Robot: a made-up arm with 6 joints.
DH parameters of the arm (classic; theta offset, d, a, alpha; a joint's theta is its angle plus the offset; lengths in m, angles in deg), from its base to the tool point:
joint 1: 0 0.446 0 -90
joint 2: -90 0 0.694 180
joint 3: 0 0 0 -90
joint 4: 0 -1.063 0 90
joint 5: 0 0.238 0 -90
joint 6: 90 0 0 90
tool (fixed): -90 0 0 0
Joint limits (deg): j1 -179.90..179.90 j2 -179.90..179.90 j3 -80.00..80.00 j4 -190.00..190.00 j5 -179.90..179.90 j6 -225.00..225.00
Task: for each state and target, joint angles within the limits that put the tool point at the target. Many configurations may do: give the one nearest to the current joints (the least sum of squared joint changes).
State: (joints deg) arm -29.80 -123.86 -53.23 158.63 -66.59 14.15
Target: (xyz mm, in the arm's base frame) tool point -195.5 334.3 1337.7
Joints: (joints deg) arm -26.69 -99.51 -35.10 152.38 -66.59 14.15
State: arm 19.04 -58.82 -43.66 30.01 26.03 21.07
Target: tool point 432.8 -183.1 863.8
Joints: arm 4.67 -67.31 -64.40 23.84 26.03 21.07
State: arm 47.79 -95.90 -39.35 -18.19 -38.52 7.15
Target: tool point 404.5 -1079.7 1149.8
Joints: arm 98.70 -110.71 7.54 -6.50 -38.52 7.15
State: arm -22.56 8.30 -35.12 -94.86 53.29 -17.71
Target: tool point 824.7 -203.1 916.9
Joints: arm -15.85 -18.84 -16.15 -97.22 53.29 -17.71
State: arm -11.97 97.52 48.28 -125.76 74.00 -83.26
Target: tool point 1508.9 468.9 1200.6
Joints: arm 11.41 51.68 78.55 -132.58 74.00 -83.26
